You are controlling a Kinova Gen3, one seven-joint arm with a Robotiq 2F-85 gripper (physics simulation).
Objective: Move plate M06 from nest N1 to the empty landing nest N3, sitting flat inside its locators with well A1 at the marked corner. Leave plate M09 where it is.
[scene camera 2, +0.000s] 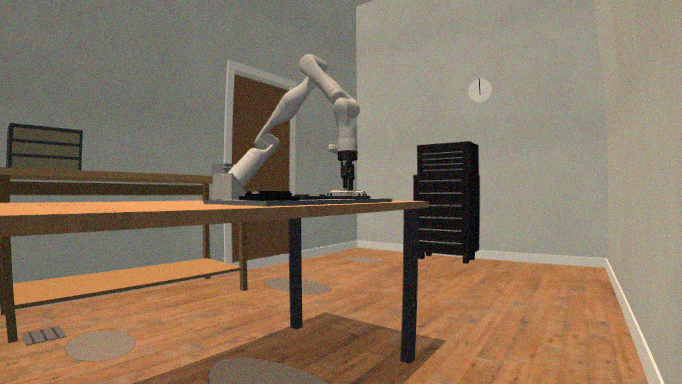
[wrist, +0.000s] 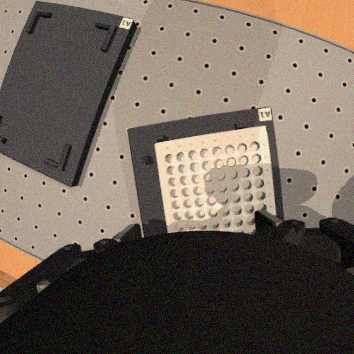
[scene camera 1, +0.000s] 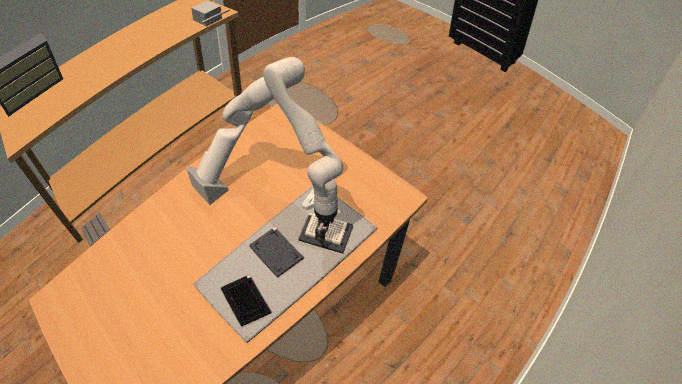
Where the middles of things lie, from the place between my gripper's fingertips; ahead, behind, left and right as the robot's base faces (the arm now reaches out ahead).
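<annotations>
White well plate (wrist: pixel 216 181): 2 cm to the left of my hand, 1 cm behind it, 1 cm below it. Black plate (scene camera 1: pixel 242 295): 38 cm to the right of my hand, 5 cm behind it and 1 cm below it. Landing nest (scene camera 1: pixel 273 250): from my hand, 16 cm to the right, 10 cm behind, 3 cm below.
</annotations>
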